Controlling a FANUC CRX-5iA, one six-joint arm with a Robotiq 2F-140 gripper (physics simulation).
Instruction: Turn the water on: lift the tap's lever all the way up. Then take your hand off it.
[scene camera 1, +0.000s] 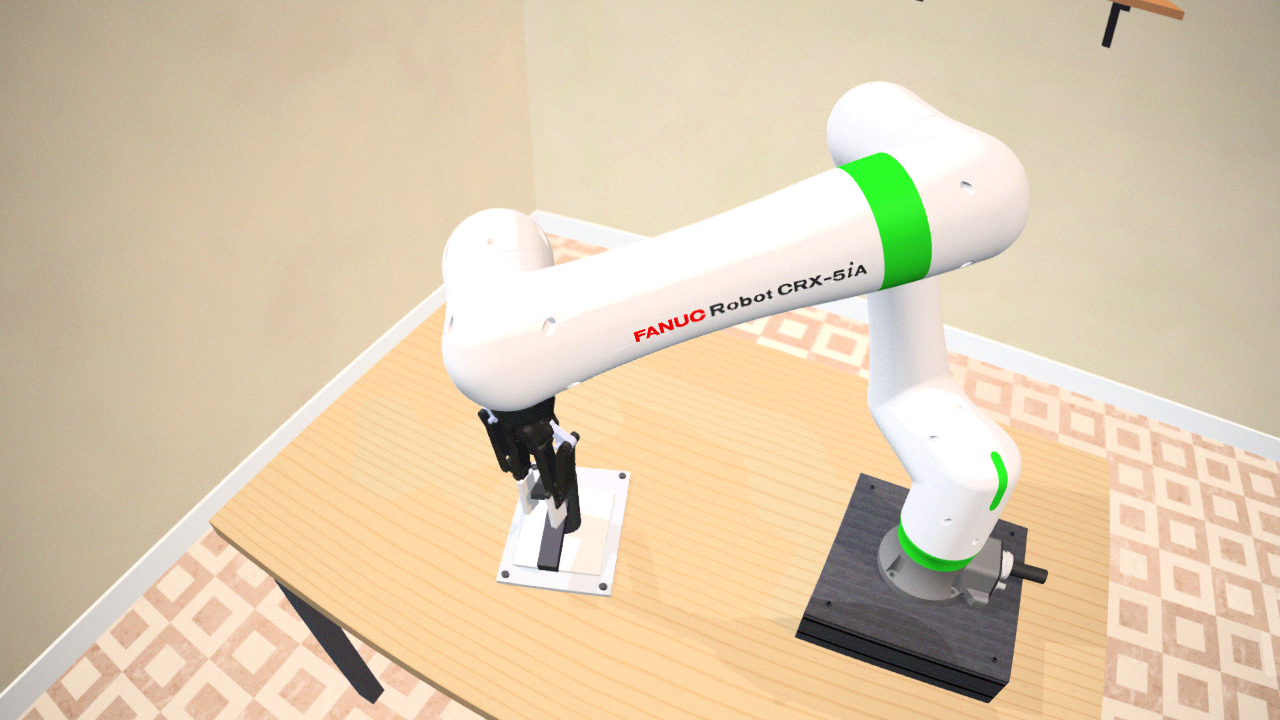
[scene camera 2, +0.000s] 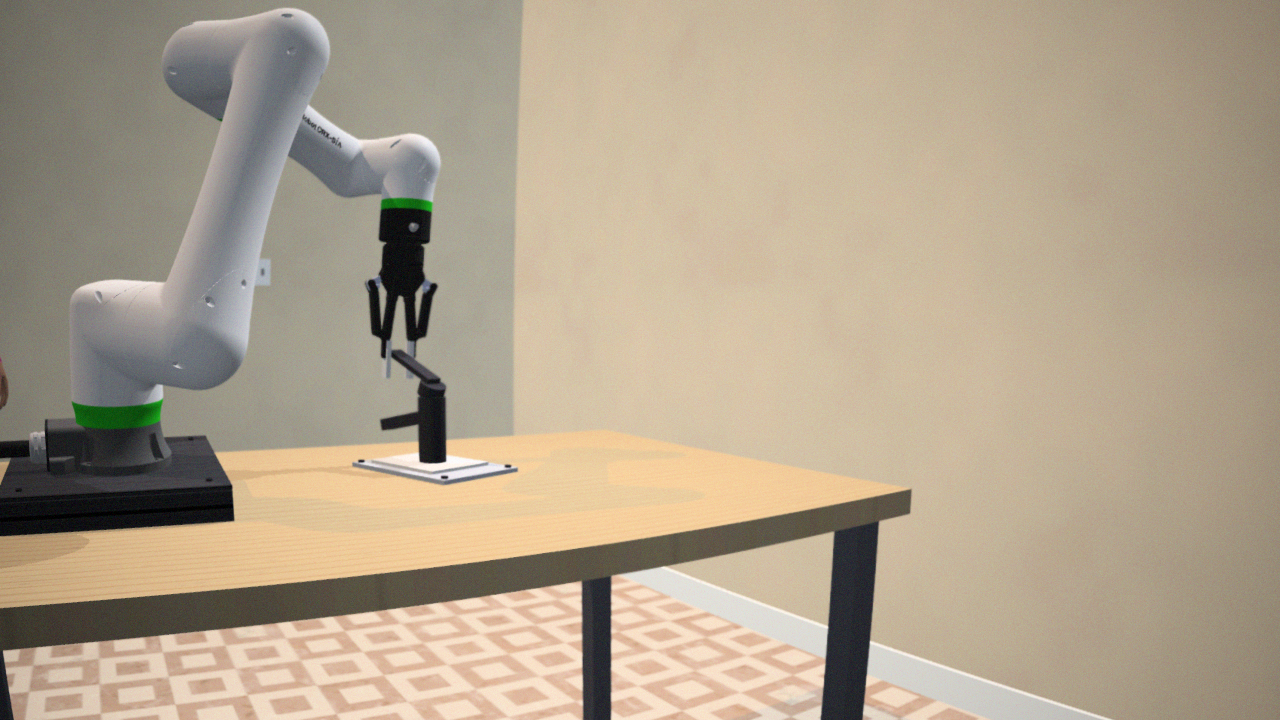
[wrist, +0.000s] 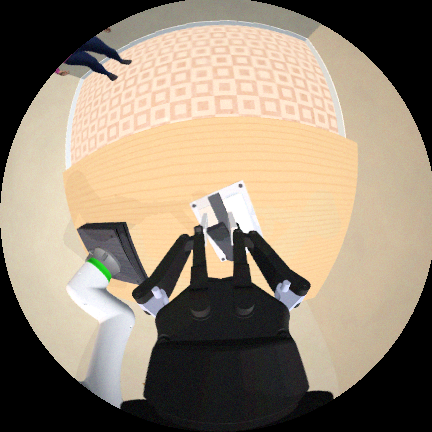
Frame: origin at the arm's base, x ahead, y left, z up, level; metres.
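Seen in the pictures: gripper, between the fingertips: (scene camera 1: 545, 514) (scene camera 2: 397, 378) (wrist: 217, 218); arm's base, origin of its link: (scene camera 1: 924, 564) (scene camera 2: 120, 462) (wrist: 107, 259).
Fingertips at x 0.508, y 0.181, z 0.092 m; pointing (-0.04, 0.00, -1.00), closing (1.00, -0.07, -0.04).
Pixels of each thing's top centre, then the offset from my fingertips to it. "spot": a spot on its surface instead. Level surfaces: height alone.
- black tap, a spot on its surface: (scene camera 1: 571, 503) spot: 0.006 m ahead, 0.076 m right, 0.067 m down
- spout, centre of its top: (scene camera 1: 552, 524) (scene camera 2: 405, 408) (wrist: 221, 218) 0.006 m ahead, 0.021 m right, 0.052 m down
- wooden table, height of its surface: 0.151 m down
The black tap (scene camera 1: 571, 503) (scene camera 2: 432, 431) stands upright on a white plate (scene camera 1: 618, 505) (wrist: 245, 191). Its lever (scene camera 2: 417, 368) (wrist: 220, 239) slopes clearly upward from the top of the body, its free end raised. The spout (scene camera 1: 550, 548) (scene camera 2: 399, 420) (wrist: 216, 201) sticks out below it. My gripper (scene camera 1: 541, 503) (scene camera 2: 399, 365) (wrist: 217, 218) points down, its pale fingertips partly open, one on each side of the lever's free end. Gaps show beside the lever in the wrist view, so it is not gripped. Whether the lever touches a finger is hard to tell.
The wooden table (scene camera 1: 716, 537) (scene camera 2: 626, 501) (wrist: 300, 165) carries the tap and the arm's dark base block (scene camera 1: 895, 617) (scene camera 2: 179, 501) (wrist: 107, 240). The arm reaches over the table from that block. A person's legs (wrist: 100, 47) show beyond the table in the wrist view.
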